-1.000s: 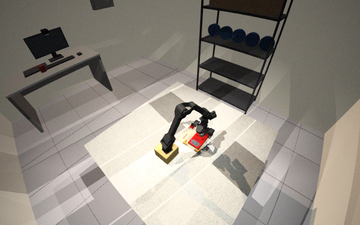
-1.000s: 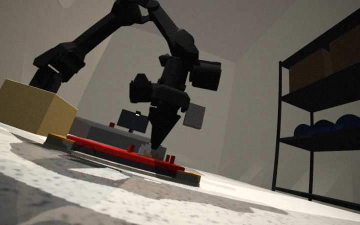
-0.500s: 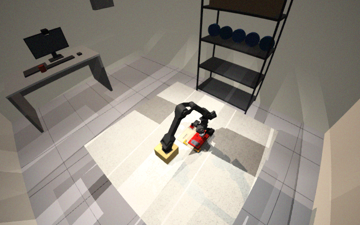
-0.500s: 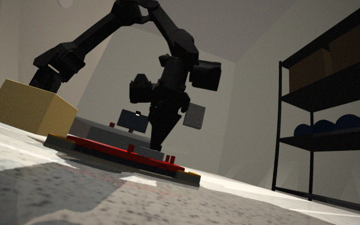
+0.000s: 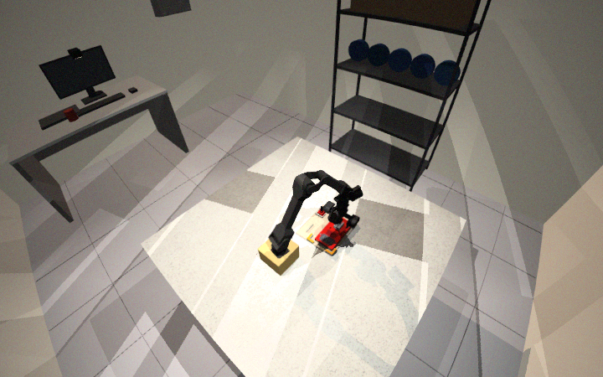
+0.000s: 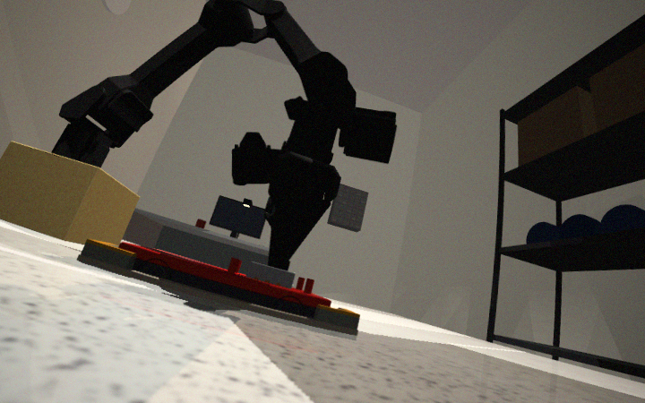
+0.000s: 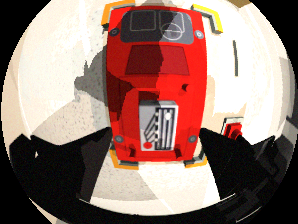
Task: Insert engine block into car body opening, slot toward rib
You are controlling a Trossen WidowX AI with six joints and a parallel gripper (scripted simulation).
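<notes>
My gripper tip is 1 cm to the right of the engine block and 2 cm above it.
</notes>
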